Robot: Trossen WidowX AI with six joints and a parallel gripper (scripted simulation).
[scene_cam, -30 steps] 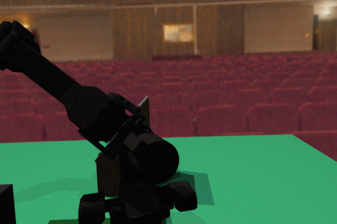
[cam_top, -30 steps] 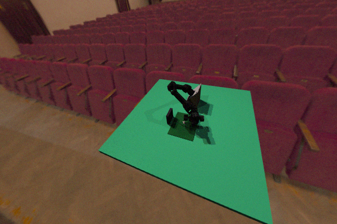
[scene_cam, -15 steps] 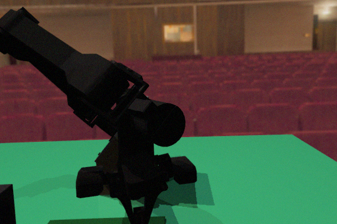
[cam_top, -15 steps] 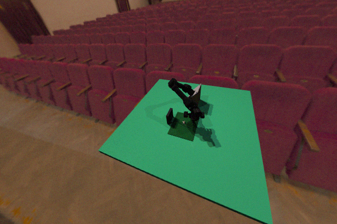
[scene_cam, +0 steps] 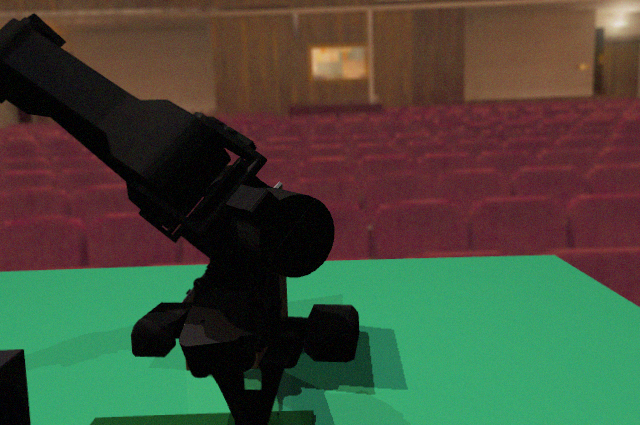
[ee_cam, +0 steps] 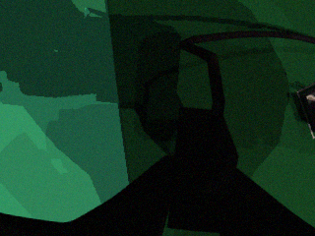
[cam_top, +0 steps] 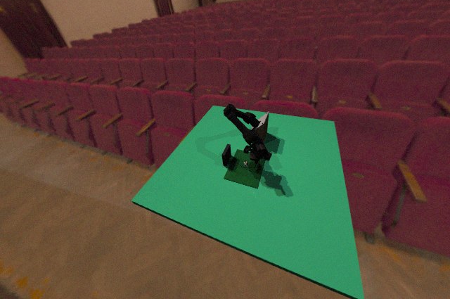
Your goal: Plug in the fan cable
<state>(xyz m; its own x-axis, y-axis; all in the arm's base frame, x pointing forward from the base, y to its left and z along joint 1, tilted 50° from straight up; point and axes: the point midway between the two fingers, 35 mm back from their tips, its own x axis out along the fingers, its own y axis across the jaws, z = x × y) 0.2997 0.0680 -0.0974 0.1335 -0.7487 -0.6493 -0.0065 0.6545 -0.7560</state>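
Right now my gripper tip is 8 cm to the left of the four-pin fan header, 7 cm above it and 1 cm short of it. The rest, counted from my gripper tip: black fan (22 cm to the right, 4 cm ahead, 1 cm below); dark green board (8 cm below, 7 cm to the right, 4 cm ahead); fan plug (1 cm ahead, 1 cm above).
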